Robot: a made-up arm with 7 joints.
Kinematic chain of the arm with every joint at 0, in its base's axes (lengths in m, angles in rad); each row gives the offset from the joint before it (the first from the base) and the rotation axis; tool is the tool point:
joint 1: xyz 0 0 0.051 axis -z
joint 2: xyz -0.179 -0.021 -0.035 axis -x
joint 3: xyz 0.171 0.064 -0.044 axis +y
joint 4: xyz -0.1 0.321 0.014 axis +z
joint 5: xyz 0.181 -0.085 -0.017 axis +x
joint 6: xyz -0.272 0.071 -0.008 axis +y
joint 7: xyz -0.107 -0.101 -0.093 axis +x
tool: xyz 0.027 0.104 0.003
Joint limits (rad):
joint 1: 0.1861..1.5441
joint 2: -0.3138..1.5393
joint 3: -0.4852..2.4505
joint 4: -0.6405..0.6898
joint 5: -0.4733..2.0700
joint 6: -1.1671..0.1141
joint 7: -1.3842..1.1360
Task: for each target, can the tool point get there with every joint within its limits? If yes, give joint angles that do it. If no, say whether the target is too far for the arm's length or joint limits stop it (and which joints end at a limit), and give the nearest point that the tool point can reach.
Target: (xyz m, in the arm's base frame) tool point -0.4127 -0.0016 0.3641
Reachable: no: joint limits stop it (at a limit: joint 1, joint 2, joint 5, joint 6, joint 7) | nearest point -0.2265 0.1653 0.2705 | short by 0.267 m
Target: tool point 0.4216 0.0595 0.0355
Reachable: yes | joints 1.1162 0.0714 1.9959 -0.3134 1.7240 -1.0614 0.0153
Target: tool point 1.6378 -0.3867 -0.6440
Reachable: no: too far | nearest point 0.5318 -0.1256 -0.2040 | short by 1.219 m
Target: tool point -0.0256 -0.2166 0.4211
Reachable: no: joint limits stop it (at a limit: joint 1, joint 2, joint 3, joint 5, joint 6, joint 7) | nearest point 0.1073 -0.1179 0.3550 | short by 0.178 m
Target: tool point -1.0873 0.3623 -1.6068
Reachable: no: too far | nearest point -0.3044 0.1014 -0.5249 | short by 1.361 m
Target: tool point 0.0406 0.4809 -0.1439
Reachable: yes | joints 0.6600 0.5372 0.7448 0.1939 1.0236 -0.0795 -1.0228
